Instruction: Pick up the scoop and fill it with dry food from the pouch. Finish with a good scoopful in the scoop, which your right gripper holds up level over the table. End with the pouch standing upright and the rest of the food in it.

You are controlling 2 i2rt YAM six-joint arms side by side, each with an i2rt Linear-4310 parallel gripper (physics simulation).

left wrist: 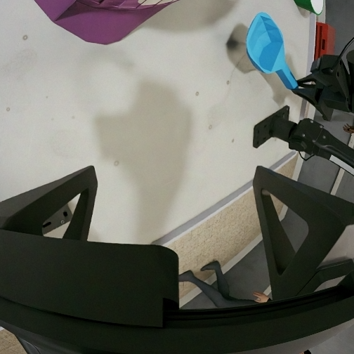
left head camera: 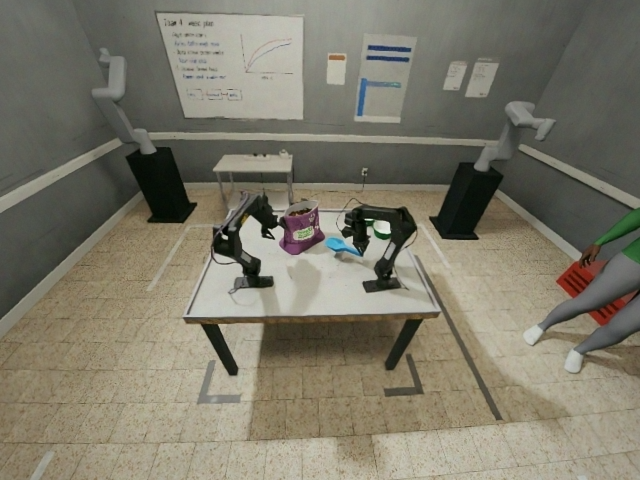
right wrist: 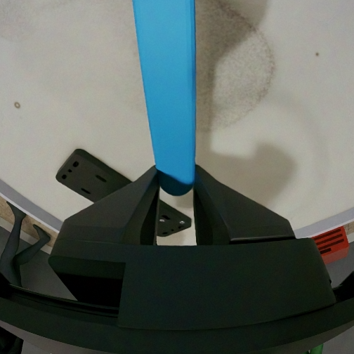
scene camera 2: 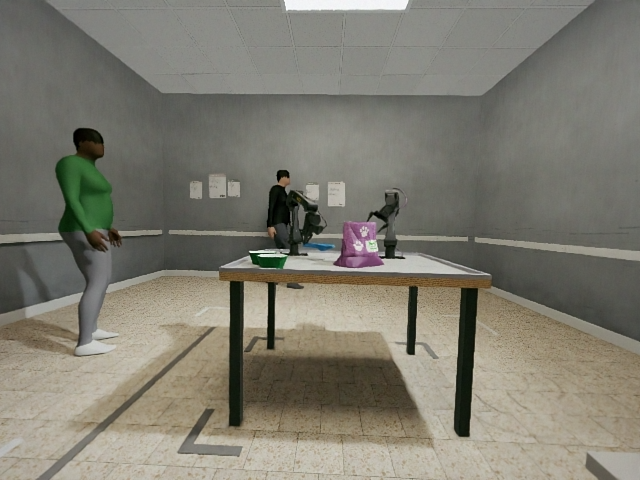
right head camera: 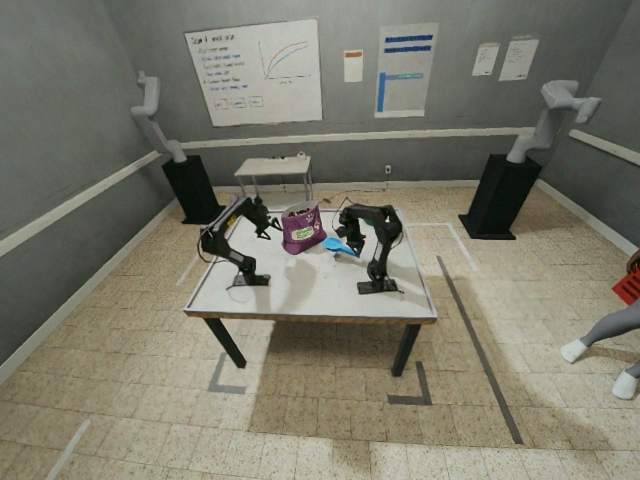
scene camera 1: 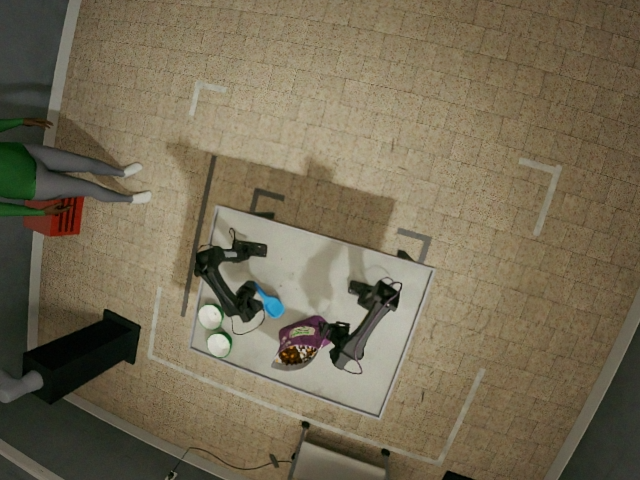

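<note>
The blue scoop [left head camera: 336, 244] [right head camera: 332, 243] [scene camera 1: 273, 307] [scene camera 2: 321, 246] [left wrist: 264, 44] is held above the table, its bowl empty in the left wrist view. My right gripper [left wrist: 293, 86] [right wrist: 176, 173] is shut on the end of its handle [right wrist: 170, 90]. The purple pouch [left head camera: 301, 232] [right head camera: 303, 231] [scene camera 1: 306, 333] [scene camera 2: 360, 243] [left wrist: 100, 22] stands upright and open at the top, with brown food [scene camera 1: 294, 355] inside. My left gripper [left head camera: 277, 230] [right head camera: 275, 233] [left wrist: 174, 174] is open and empty, close beside the pouch.
Two green bowls with white insides [scene camera 1: 210, 316] [scene camera 1: 219, 344] stand near the table edge beyond my right arm; they also show in scene camera 2 [scene camera 2: 271, 260]. The table [scene camera 1: 361, 397] has a raised grey rim. A person in green [scene camera 2: 85, 191] stands off to the side.
</note>
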